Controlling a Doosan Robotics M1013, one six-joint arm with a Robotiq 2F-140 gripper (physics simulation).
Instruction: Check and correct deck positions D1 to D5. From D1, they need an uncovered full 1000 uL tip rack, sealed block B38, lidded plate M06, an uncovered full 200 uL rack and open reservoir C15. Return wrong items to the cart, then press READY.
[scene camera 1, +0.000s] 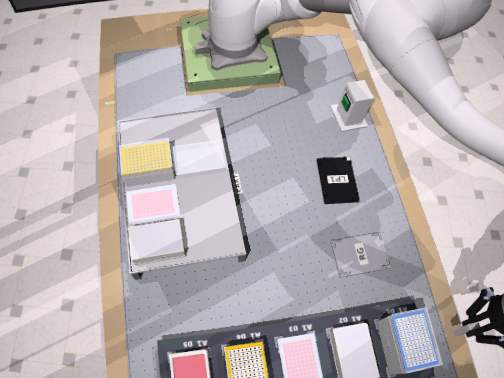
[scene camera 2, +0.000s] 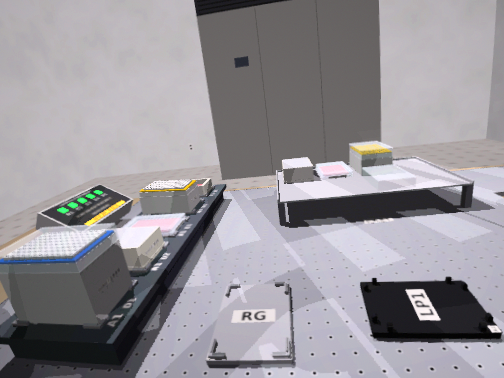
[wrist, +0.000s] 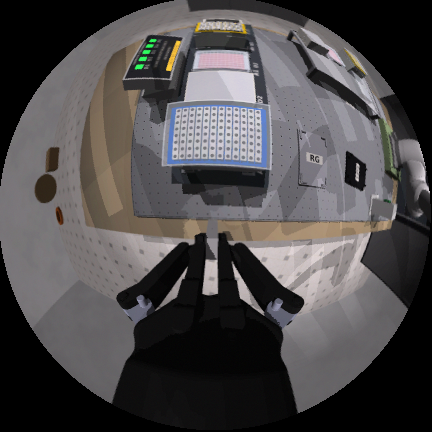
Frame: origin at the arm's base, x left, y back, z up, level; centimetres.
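Seen in the pictures: gripper, between the fingertips: (scene camera 1: 459, 332) (wrist: 212, 227); arm's base, origin of its link: (scene camera 1: 233, 46).
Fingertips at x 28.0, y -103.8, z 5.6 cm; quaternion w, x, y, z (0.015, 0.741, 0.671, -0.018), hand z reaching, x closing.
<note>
Offsets run from my fingertips to a thing's top centre. "spot": to the spot under its first point.
The blue-rimmed rack {dy +2.1, dx -13.8, dz +5.8 cm} (scene camera 1: 417, 340) (scene camera 2: 65, 245) (wrist: 217, 135) stands at D1; it looks full, with a translucent border around its top like a clear cover. A white-topped block {dy +3.6, dx -26.1, dz -0.3 cm} (scene camera 1: 354, 350) (scene camera 2: 142, 247) (wrist: 220, 86) is at D2, a pink plate {dy +5.1, dx -38.4, dz -2.9 cm} (scene camera 1: 299, 355) (scene camera 2: 155, 224) (wrist: 221, 60) at D3, an orange-rimmed rack {dy +6.2, dx -50.9, dz +2.5 cm} (scene camera 1: 246, 360) (scene camera 2: 170, 201) (wrist: 220, 26) at D4, and a red-filled reservoir {dy +8.1, dx -63.0, dz -1.4 cm} (scene camera 1: 190, 366) (scene camera 2: 202, 186) at D5. Item codes are unreadable. My gripper (scene camera 1: 460, 331) (wrist: 212, 227) is shut and empty, off the table's edge beside D1. The panel {spot: dy -9.3, dx -38.7, dz +2.5 cm} (scene camera 2: 85, 206) (wrist: 156, 59) shows green lights and a yellow bar.
The cart {dy +57.0, dx -55.9, dz -2.9 cm} (scene camera 1: 210, 220) (scene camera 2: 430, 177) bears a covered yellow rack {dy +62.9, dx -62.3, dz +3.6 cm} (scene camera 1: 146, 157) (scene camera 2: 370, 157), a clear flat piece {dy +61.9, dx -48.8, dz -1.0 cm} (scene camera 1: 200, 157), a pink plate {dy +52.1, dx -63.1, dz -1.8 cm} (scene camera 1: 152, 203) and a white block {dy +41.4, dx -63.8, dz +0.7 cm} (scene camera 1: 156, 240). Pads LP1 {dy +49.7, dx -11.2, dz -7.5 cm} (scene camera 1: 345, 192) and RG {dy +27.1, dx -12.9, dz -8.1 cm} (scene camera 1: 347, 265), and a grey device {dy +70.4, dx +1.1, dz +3.5 cm} (scene camera 1: 358, 102), stand between arm and deck.
</note>
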